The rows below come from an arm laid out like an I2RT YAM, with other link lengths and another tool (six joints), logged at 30 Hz.
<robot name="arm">
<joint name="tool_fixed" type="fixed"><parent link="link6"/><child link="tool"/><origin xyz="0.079 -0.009 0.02" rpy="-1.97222 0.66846 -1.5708"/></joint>
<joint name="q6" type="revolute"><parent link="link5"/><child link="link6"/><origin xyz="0.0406 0 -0.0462" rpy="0 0 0"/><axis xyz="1 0 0"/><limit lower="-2.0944" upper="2.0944"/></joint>
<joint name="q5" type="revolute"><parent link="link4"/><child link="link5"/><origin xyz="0.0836 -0.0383 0.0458" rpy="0 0 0"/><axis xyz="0 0 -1"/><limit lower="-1.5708" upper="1.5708"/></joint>
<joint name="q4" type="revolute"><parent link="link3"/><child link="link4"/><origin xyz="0.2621 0.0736 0.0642" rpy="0 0 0"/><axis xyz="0 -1 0"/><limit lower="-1.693" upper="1.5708"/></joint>
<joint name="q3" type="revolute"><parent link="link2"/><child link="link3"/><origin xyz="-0.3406 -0.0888 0" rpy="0 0 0"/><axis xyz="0 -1 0"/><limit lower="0" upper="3.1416"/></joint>
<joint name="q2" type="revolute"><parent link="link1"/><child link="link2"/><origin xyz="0.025 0.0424 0.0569" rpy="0 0 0"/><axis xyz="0 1 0"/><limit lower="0" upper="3.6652"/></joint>
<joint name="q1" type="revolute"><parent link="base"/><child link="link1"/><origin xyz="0 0 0.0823" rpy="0 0 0"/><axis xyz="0 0 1"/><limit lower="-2.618" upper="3.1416"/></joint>
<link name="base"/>
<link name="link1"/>
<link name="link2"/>
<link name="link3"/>
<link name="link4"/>
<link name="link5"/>
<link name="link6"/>
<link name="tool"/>
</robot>
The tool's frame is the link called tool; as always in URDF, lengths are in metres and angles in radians.
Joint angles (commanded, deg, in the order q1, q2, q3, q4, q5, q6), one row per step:
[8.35, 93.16, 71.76, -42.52, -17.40, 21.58]
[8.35, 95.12, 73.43, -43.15, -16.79, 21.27]
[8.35, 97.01, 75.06, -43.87, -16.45, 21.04]
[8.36, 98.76, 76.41, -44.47, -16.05, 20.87]
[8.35, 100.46, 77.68, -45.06, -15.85, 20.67]
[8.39, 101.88, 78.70, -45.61, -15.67, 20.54]
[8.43, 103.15, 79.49, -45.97, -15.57, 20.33]
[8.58, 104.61, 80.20, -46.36, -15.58, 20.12]
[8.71, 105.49, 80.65, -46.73, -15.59, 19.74]
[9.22, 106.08, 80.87, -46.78, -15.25, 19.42]
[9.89, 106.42, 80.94, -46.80, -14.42, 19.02]
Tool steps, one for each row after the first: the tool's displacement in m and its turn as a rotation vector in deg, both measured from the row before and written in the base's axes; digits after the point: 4 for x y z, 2 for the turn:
[0.0088, 0.0001, -0.0040, -0.79, 0.72, 0.00]
[0.0081, 0.0005, -0.0041, -0.53, 0.85, 0.06]
[0.0070, 0.0003, -0.0050, -0.57, 0.88, 0.00]
[0.0065, 0.0005, -0.0054, -0.40, 0.92, 0.09]
[0.0049, 0.0007, -0.0050, -0.34, 0.87, 0.09]
[0.0043, 0.0008, -0.0051, -0.28, 0.75, 0.19]
[0.0039, 0.0019, -0.0072, -0.22, 1.06, 0.34]
[0.0019, 0.0015, -0.0044, -0.21, 0.67, 0.48]
[0.0011, 0.0037, -0.0033, -0.47, 0.27, 0.70]
[0.0002, 0.0039, -0.0024, -0.93, 0.03, 0.78]

